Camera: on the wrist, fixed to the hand. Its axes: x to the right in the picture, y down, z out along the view.
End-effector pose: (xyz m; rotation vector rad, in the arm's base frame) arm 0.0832 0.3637 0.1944 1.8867 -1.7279 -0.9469
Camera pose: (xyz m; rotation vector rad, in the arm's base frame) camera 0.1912 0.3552 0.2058 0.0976 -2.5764 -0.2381
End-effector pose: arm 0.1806 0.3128 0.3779 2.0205 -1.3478 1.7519
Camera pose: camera 0.1639 0.4022 0.4379 -0.5190 1.8224 -1.1196
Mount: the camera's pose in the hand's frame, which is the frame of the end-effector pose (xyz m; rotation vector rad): 0.0061 -0.0664 -0.0862 0.2074 -0.1670 1.5568
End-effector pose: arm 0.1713 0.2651 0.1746 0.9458 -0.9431 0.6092
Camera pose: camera 0.2607 0.3098 0.1311 0.2518 -1.7236 1.9633
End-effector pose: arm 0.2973 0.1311 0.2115 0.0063 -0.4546 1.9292
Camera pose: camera 0.3719 0.1854 0.1535 0.0565 0.2857 -2.7255
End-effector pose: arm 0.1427 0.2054 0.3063 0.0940 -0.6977 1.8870
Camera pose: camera 0.2194 0.2711 0.2654 0.1894 0.5581 -2.6668
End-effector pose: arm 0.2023 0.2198 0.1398 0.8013 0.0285 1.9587
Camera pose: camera 0.2056 0.2854 0.0528 -0.9447 0.5020 -2.4113
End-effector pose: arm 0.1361 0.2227 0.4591 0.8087 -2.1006 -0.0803
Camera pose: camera 0.2322 0.1863 0.4954 -0.8890 -2.3498 0.9141
